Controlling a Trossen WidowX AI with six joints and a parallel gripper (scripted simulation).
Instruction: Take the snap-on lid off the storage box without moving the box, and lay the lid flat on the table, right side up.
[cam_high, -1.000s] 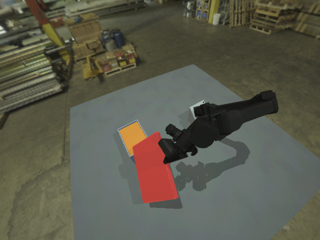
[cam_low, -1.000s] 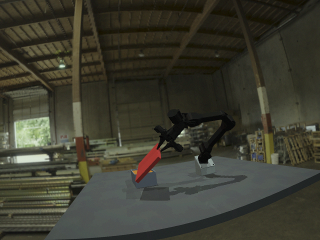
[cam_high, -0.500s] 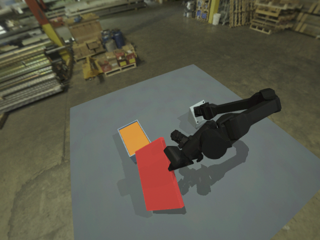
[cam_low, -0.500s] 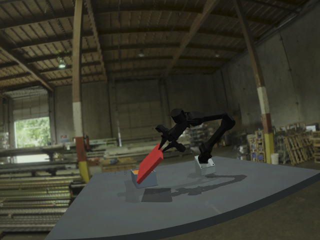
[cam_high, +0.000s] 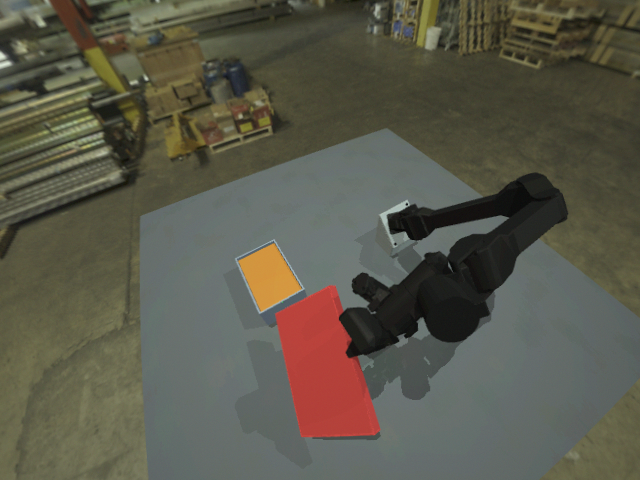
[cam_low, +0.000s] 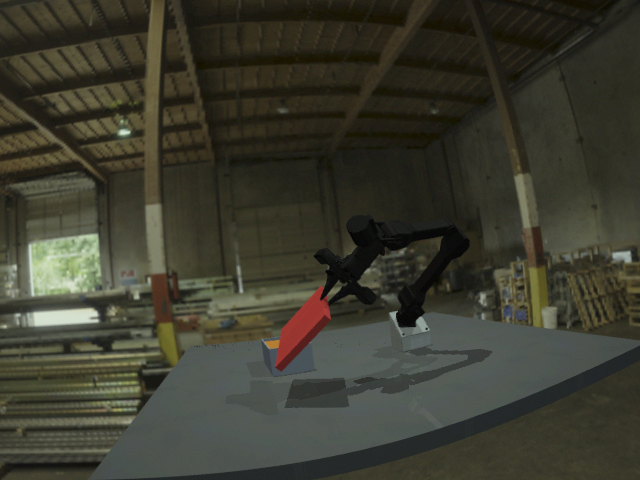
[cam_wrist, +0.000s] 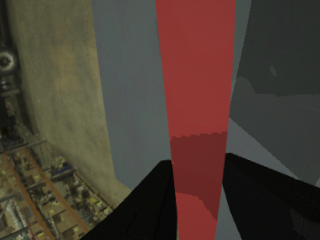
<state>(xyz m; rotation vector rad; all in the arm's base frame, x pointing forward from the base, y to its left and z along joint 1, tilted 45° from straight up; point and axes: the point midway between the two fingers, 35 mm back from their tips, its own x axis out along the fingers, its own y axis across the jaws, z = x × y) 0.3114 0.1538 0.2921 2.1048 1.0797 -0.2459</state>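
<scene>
My gripper tip is 60 mm short of the red lid, 20 mm to the left of it and 50 mm above it. Round my gripper tip: storage box: 110 mm ahead, 320 mm to the right, 190 mm below.
</scene>
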